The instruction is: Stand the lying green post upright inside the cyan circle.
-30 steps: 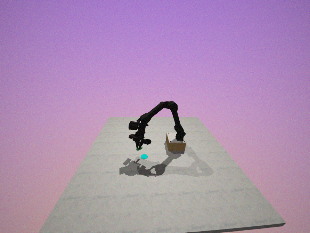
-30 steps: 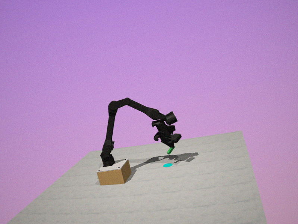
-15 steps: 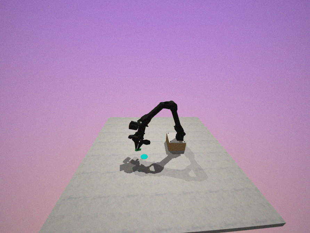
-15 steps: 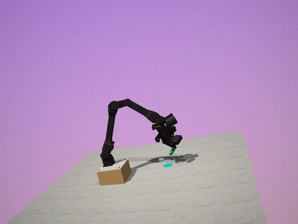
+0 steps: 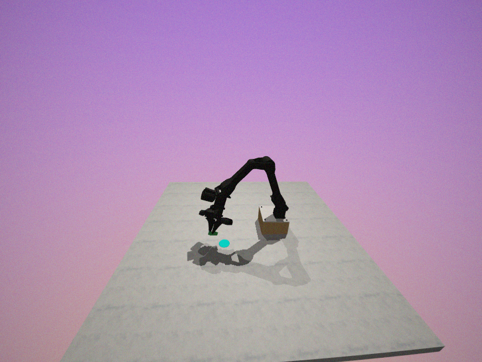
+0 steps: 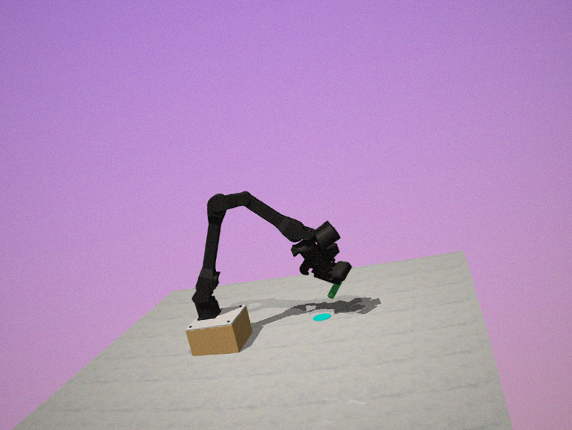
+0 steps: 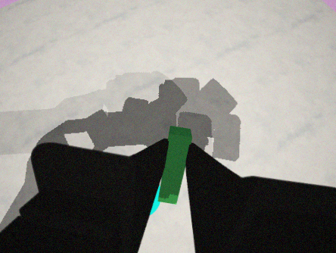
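The cyan circle lies 70 mm behind my gripper tip, 30 mm to the right of it and 100 mm below it. The rest, counted from my gripper tip: green post 10 mm behind, 10 mm to the right, 10 mm below.
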